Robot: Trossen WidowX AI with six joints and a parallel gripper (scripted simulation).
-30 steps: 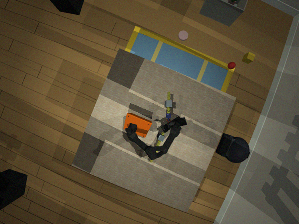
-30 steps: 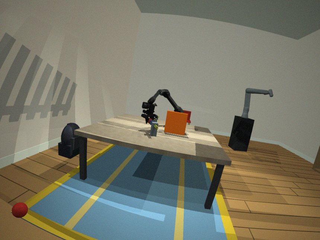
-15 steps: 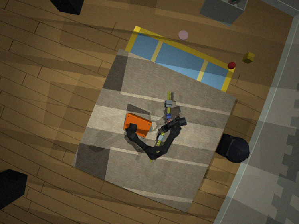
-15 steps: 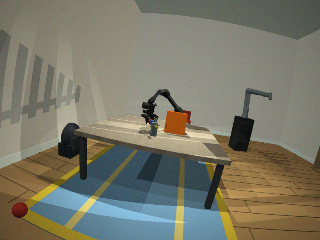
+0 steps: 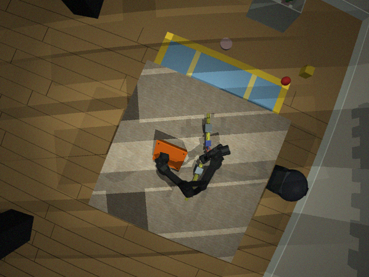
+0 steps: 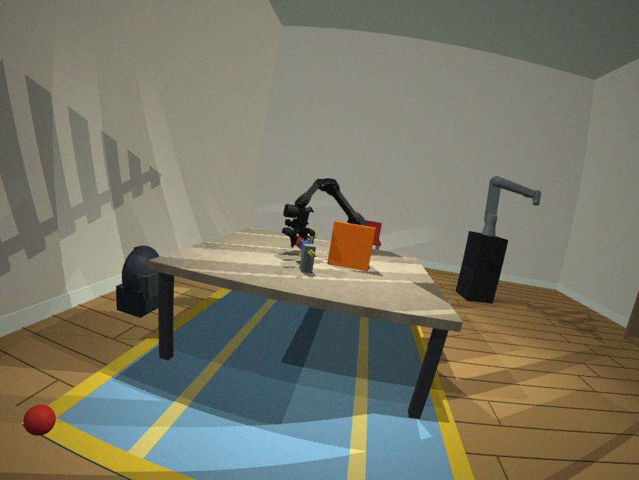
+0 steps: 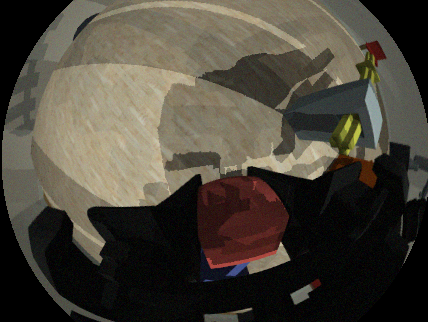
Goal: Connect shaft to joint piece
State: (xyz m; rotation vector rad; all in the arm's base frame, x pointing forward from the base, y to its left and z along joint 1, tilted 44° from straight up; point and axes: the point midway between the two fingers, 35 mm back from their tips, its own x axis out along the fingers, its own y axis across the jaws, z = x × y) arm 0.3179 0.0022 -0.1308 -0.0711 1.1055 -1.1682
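The red square joint piece is 20 mm behind my gripper tip, 20 mm to the left of it and 40 mm above it.
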